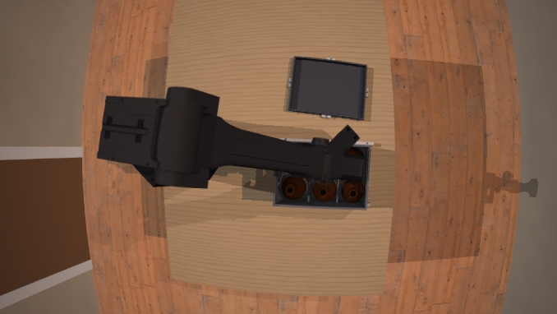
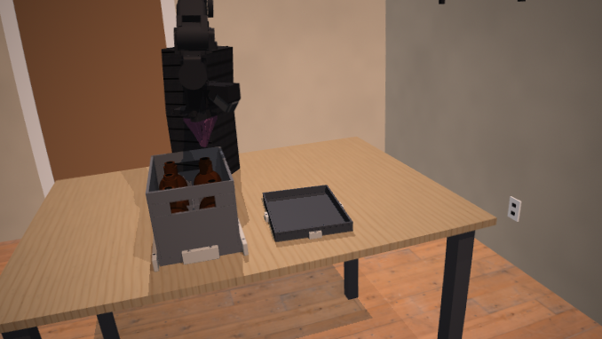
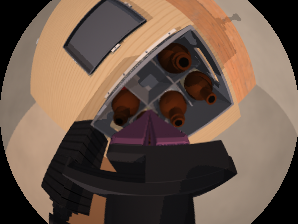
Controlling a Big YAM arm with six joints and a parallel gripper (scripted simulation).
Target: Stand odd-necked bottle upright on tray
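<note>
Now: the grey crate 15 cm below my hand and 4 cm to the right of it. The rest, counted from my hand: dark tray: 23 cm to the left, 22 cm below, 3 cm behind.
</note>
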